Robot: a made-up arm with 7 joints. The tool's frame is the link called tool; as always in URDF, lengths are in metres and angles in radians. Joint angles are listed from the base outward.
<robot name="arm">
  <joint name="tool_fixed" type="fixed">
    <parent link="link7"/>
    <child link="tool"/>
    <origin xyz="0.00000 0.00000 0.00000" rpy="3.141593 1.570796 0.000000"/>
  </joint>
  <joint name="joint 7" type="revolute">
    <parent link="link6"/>
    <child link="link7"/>
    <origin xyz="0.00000 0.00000 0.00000" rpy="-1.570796 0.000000 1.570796"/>
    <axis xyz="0 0 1"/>
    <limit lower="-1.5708" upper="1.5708"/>
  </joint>
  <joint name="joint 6" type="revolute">
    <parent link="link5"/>
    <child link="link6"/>
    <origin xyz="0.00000 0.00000 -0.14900" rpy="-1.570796 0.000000 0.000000"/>
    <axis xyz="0 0 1"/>
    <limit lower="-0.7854" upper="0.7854"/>
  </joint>
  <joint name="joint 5" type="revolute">
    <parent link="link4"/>
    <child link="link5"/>
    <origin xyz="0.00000 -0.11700 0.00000" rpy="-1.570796 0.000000 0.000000"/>
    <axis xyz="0 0 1"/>
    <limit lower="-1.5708" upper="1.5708"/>
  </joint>
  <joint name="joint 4" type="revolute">
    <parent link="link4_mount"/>
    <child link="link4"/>
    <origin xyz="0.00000 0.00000 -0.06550" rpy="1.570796 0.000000 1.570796"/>
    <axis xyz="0 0 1"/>
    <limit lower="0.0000" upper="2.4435"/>
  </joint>
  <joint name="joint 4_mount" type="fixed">
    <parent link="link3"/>
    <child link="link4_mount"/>
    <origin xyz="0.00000 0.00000 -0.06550"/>
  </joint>
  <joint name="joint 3" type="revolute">
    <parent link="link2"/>
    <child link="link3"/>
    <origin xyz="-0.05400 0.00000 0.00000" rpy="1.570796 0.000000 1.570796"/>
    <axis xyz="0 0 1"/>
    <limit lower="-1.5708" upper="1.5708"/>
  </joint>
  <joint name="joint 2" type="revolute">
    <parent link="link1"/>
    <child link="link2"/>
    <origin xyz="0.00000 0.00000 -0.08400" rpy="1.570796 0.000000 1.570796"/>
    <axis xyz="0 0 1"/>
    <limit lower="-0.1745" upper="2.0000"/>
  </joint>
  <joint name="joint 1" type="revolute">
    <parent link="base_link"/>
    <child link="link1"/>
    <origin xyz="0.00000 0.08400 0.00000" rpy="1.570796 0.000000 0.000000"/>
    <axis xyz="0 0 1"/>
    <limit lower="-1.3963" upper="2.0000"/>
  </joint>
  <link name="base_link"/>
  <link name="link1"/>
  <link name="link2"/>
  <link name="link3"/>
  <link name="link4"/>
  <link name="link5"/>
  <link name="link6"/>
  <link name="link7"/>
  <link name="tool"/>
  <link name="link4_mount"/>
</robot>
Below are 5 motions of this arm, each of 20 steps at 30 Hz.
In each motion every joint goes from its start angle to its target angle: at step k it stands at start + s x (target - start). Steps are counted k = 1, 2, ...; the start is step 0. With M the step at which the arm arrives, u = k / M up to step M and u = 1 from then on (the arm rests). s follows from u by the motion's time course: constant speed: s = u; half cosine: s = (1 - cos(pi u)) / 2; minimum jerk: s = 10 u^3 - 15 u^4 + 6 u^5.
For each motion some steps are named. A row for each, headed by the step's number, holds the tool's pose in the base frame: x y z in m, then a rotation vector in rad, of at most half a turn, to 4 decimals.
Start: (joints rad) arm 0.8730 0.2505 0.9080 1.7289 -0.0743 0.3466 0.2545
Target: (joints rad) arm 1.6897 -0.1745 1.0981 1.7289 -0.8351 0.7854 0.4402
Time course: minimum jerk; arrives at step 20
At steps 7, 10, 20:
7: 0.1694 0.4011 0.0802 0.4352 -2.1523 0.8468
10: 0.1693 0.3947 0.0970 0.2862 -2.0909 0.9497
20: 0.1661 0.3735 0.1403 -0.0693 -1.9668 1.0235

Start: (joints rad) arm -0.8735 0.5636 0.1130 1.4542 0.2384 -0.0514 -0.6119
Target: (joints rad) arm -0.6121 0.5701 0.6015 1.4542 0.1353 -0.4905 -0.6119
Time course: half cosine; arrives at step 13
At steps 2, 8, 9, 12, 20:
2: 0.0478 0.3148 -0.3043 0.8540 -0.7934 -0.0268
8: 0.1054 0.3798 -0.2459 1.0978 -1.3142 0.1394
9: 0.1115 0.3902 -0.2337 1.1417 -1.4013 0.1642
12: 0.1198 0.4091 -0.2097 1.2270 -1.5628 0.2076
20: 0.1202 0.4104 -0.2079 1.2333 -1.5743 0.2105

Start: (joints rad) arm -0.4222 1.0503 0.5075 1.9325 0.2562 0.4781 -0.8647
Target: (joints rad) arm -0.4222 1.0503 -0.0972 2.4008 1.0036 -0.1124 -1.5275
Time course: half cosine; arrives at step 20
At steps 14, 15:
14: 0.1807 0.1767 -0.0798 0.6508 -1.5552 0.5876
15: 0.1747 0.1685 -0.0809 0.5954 -1.5129 0.6364

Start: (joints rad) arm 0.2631 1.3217 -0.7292 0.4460 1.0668 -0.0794 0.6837
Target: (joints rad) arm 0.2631 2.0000 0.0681 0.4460 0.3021 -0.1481 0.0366
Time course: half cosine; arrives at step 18
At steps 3, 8, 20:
3: 0.1271 0.5697 -0.1276 0.4086 -0.7584 -0.0821
8: 0.1102 0.5942 -0.0028 0.9596 -0.8234 -0.1032
20: 0.0627 0.5512 0.2074 1.9150 -0.9078 -0.1191

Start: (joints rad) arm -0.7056 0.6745 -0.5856 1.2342 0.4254 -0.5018 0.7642
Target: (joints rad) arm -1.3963 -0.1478 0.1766 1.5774 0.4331 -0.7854 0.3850
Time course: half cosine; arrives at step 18
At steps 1, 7, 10, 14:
1: -0.0357 0.2286 -0.3637 -0.9749 -0.5863 -0.6682
7: -0.0613 0.1855 -0.3504 -0.8167 -0.8637 -0.3065
10: -0.0846 0.1745 -0.3332 -0.5655 -0.9965 -0.0187
14: -0.1217 0.1812 -0.3055 -0.1691 -1.0457 0.2481

